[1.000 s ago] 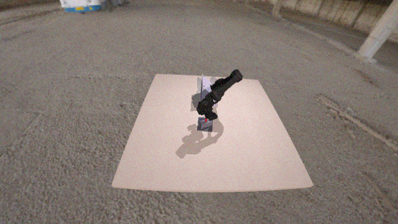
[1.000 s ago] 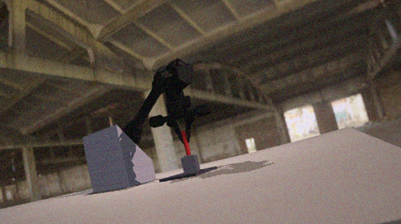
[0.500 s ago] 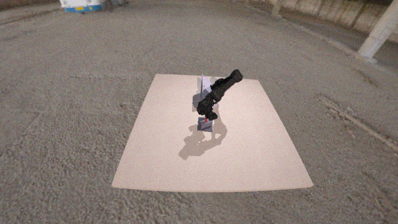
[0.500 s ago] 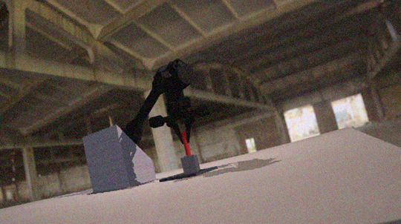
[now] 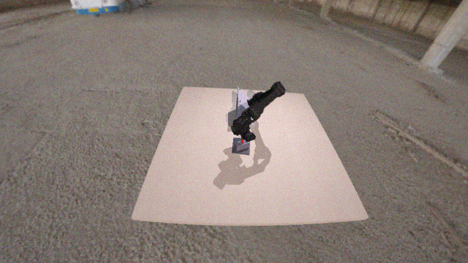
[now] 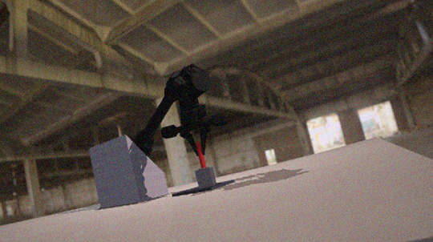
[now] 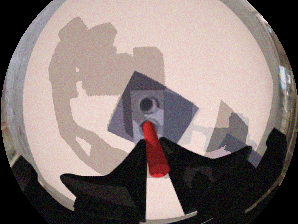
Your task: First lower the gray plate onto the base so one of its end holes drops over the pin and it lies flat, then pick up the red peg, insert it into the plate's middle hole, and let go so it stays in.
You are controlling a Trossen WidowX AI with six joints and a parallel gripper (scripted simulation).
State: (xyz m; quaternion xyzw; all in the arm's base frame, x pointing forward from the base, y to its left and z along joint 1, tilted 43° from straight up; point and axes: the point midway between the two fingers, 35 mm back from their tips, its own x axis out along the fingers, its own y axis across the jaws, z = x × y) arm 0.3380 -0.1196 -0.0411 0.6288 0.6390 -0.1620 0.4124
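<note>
Now: gripper tip right at the red peg. The rest, counted from my gripper tip: dark flat base 10 mm behind, 20 mm to the left, 90 mm below; gray plate 50 mm below.
</note>
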